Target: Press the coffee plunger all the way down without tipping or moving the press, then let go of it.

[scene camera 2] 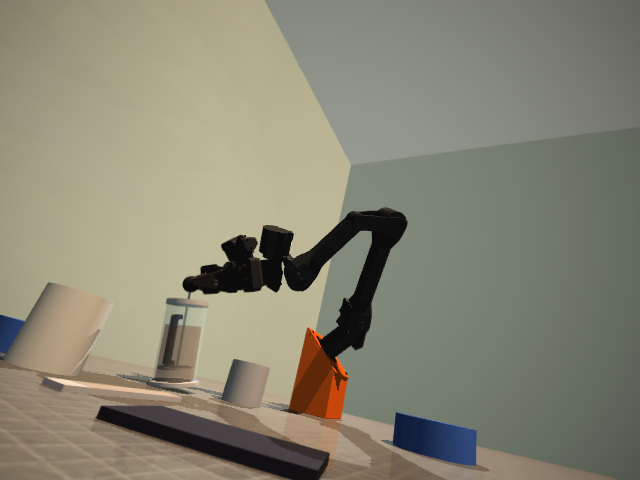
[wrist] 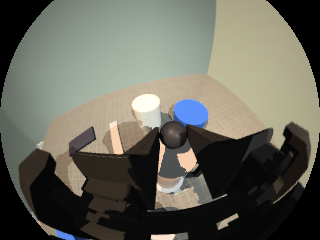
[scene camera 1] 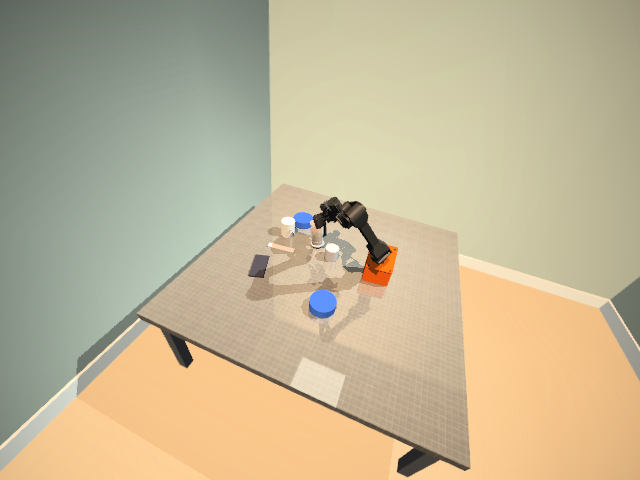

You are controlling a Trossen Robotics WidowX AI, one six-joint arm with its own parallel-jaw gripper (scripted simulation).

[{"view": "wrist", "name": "my gripper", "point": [172,129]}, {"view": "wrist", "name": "coffee press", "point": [176,160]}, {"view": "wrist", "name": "white mug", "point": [147,107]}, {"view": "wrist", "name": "blue disc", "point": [192,112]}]
